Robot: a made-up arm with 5 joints.
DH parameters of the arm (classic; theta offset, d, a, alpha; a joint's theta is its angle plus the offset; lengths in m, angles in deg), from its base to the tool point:
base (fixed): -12.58 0 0.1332 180
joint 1: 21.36 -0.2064 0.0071 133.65
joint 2: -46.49 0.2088 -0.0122 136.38
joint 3: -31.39 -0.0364 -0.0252 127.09
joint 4: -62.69 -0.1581 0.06 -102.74
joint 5: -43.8 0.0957 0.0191 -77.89
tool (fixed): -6.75 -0.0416 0 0
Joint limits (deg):
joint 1: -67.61..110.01
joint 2: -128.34..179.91
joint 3: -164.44..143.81
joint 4: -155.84..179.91
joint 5: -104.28..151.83
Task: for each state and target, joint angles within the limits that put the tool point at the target. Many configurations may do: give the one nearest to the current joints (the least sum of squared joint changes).
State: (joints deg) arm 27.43 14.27 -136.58 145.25 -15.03
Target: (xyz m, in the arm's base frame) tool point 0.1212 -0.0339 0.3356
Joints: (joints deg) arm 34.34 -33.78 -137.06 123.64 -48.01
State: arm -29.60 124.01 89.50 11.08 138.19
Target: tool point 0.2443 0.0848 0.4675
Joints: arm -56.23 120.39 100.95 40.81 130.54
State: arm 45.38 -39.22 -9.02 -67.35 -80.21
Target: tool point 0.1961 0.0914 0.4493
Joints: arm 48.50 -60.05 -18.22 -43.90 -75.27
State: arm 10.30 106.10 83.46 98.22 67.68
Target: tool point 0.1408 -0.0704 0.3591
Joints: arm 17.79 91.65 83.60 112.23 70.35
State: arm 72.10 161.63 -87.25 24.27 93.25
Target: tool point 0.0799 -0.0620 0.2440
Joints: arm 110.01 179.91 -132.93 65.27 123.20
